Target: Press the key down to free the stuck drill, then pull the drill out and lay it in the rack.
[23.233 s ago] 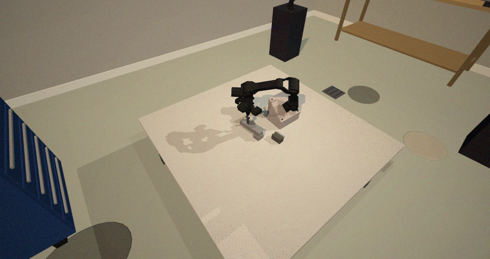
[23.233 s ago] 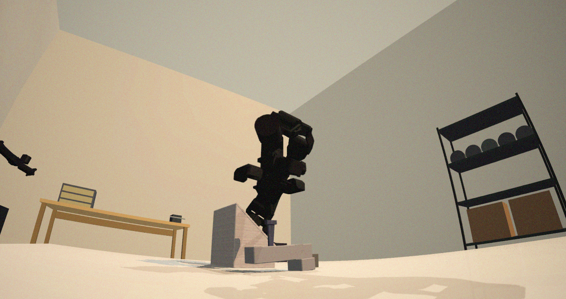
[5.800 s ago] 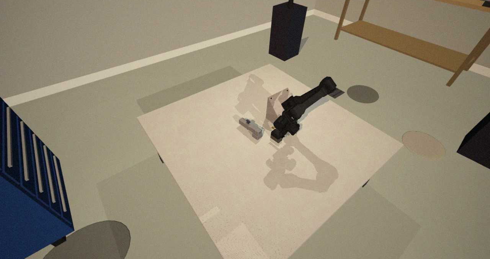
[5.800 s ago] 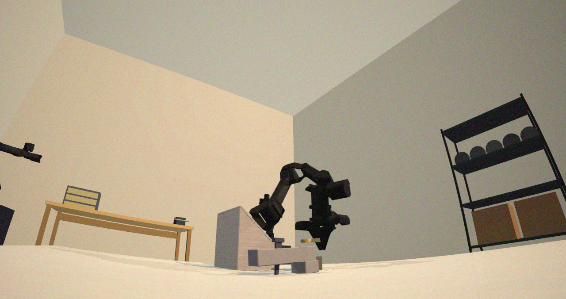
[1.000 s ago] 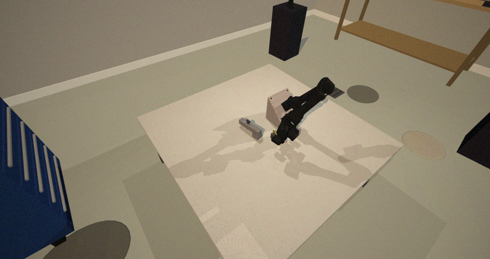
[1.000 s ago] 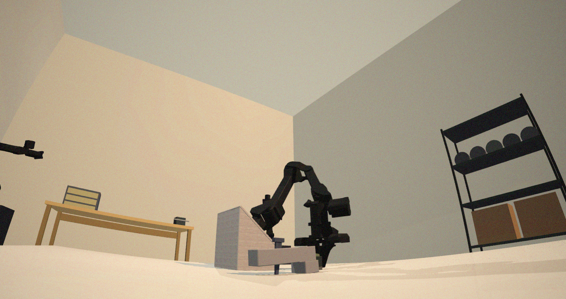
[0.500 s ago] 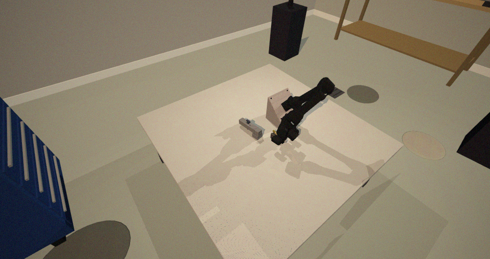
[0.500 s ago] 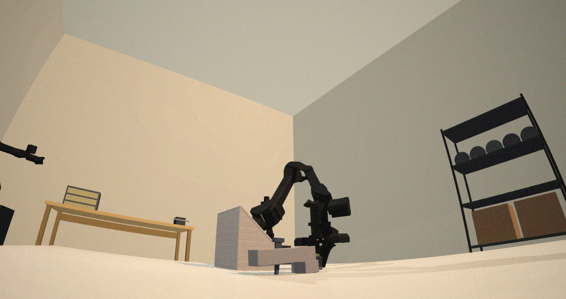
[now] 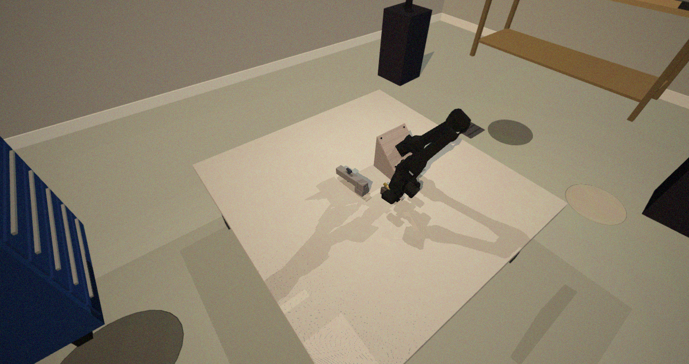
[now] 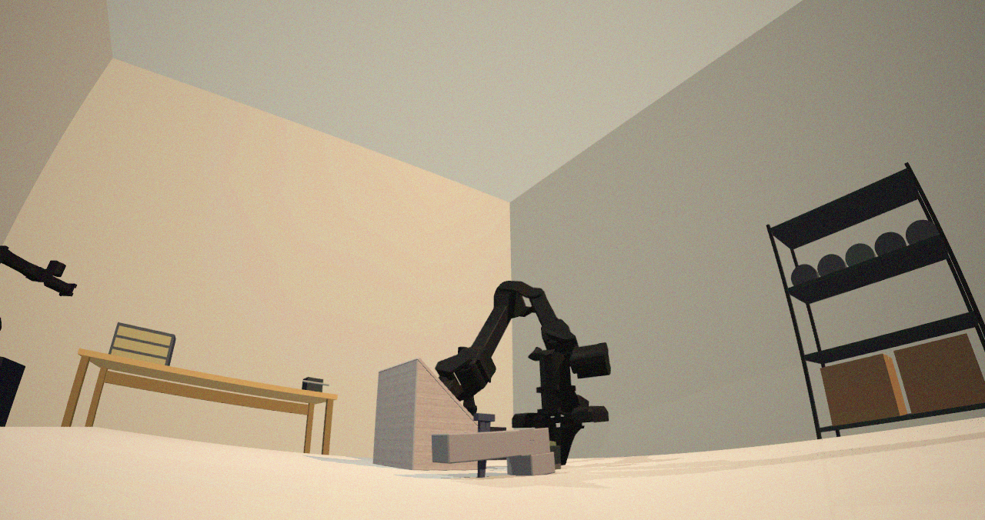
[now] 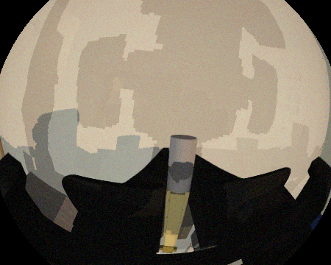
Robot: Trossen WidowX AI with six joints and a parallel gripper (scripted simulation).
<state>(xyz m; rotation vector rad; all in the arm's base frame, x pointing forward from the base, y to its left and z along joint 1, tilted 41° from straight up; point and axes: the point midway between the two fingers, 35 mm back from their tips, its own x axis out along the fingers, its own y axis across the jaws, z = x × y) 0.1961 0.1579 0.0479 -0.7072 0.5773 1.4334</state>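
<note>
Now: the drill 40 mm to the right of my gripper tip and 40 mm above it. From my gripper tip the other things lie so: small dark grey block: 60 mm to the right, 10 mm above; dark key: 80 mm ahead, 240 mm to the right, 50 mm above.
</note>
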